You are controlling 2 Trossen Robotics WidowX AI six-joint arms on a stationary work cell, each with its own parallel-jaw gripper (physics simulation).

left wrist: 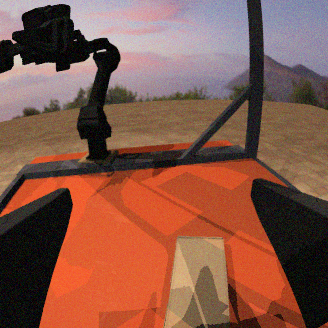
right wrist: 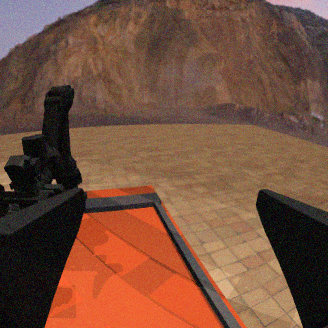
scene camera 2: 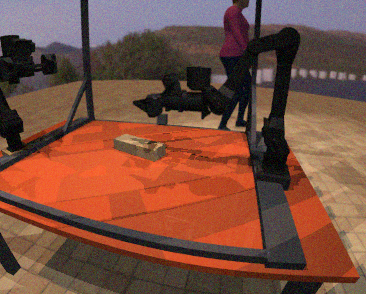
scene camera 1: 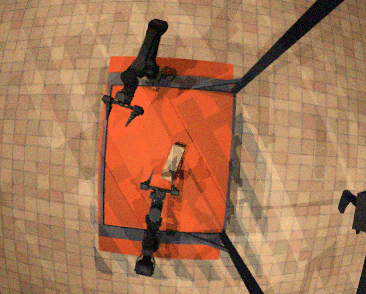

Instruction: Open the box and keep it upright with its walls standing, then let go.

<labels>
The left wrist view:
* my left gripper
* posts and braces
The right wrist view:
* my right gripper
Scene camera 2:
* my left gripper
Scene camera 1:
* posts and braces
</labels>
